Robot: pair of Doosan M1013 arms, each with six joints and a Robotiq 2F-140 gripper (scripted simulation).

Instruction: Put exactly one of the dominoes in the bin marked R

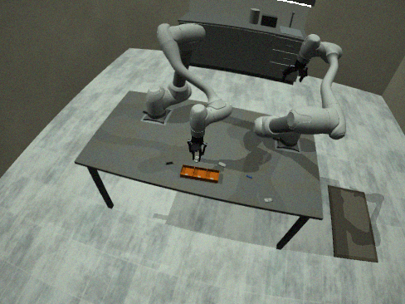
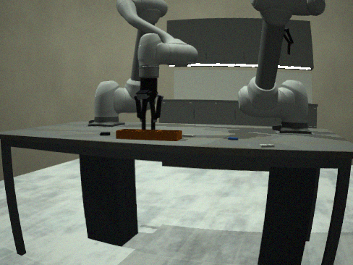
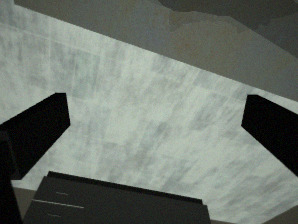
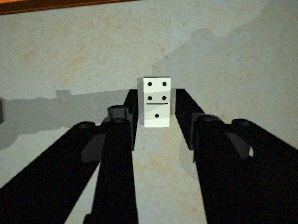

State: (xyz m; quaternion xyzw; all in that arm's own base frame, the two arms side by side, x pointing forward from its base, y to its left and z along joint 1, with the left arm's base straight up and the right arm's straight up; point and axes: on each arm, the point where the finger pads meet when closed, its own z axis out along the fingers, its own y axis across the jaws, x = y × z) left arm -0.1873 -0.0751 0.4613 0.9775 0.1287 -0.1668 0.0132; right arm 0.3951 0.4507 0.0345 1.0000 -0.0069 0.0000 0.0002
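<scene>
Right now my right hand is 13 cm short of the orange bin row, 6 cm to the right of it and 2 cm above it. The rest, counted from my right hand: black object 9 cm ahead, 17 cm to the right, 3 cm below; blue object 5 cm ahead, 38 cm to the left, 3 cm below.
</scene>
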